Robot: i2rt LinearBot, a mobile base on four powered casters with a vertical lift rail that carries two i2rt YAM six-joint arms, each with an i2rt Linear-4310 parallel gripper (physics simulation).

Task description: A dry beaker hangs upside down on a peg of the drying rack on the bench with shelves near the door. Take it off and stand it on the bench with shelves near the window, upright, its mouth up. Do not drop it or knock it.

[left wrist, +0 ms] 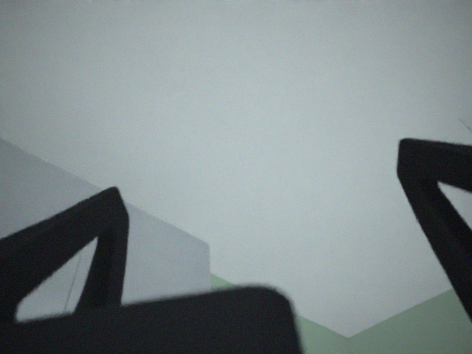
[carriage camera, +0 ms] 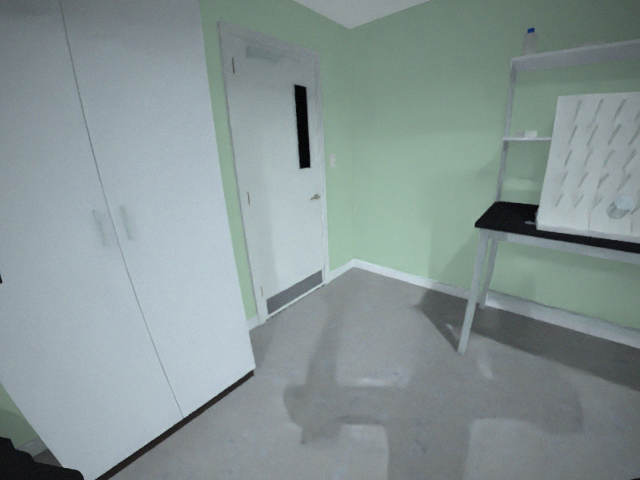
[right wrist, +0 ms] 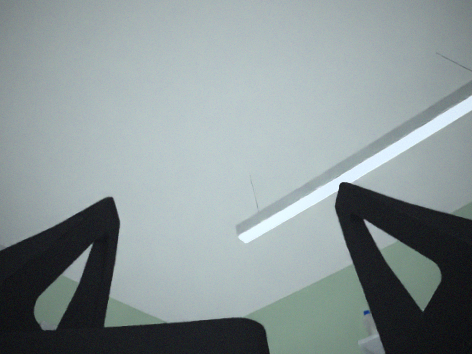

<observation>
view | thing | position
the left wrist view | my left gripper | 258, 179
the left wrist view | tall white cabinet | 162, 260
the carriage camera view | drying rack board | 582, 217
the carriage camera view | white door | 283, 211
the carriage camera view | tall white cabinet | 129, 323
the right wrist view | my right gripper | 229, 201
</observation>
